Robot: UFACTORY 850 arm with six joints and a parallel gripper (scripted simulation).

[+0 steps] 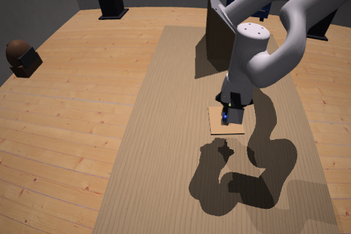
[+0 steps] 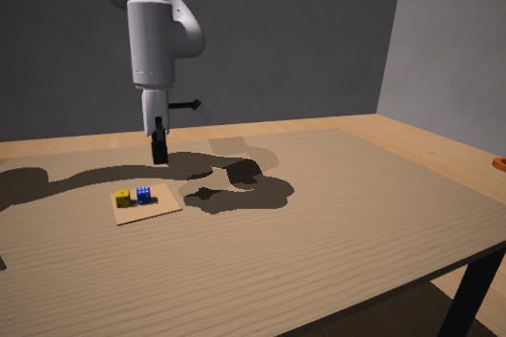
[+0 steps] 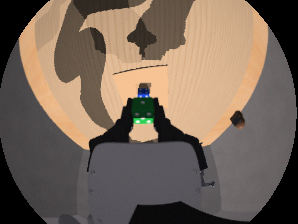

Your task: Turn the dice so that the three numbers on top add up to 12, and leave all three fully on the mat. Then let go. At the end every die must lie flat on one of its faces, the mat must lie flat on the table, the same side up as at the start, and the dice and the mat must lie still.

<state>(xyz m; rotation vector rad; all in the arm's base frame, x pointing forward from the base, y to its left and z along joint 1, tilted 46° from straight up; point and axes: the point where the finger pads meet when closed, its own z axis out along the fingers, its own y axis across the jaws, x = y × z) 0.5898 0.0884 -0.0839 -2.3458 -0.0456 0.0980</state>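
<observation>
Now: the blue die 40 mm behind my hand and 110 mm below it. The rest, counted from my hand: yellow die: 90 mm behind, 110 mm below; tan mat: 40 mm behind, 120 mm below; green die: 10 mm below.
</observation>
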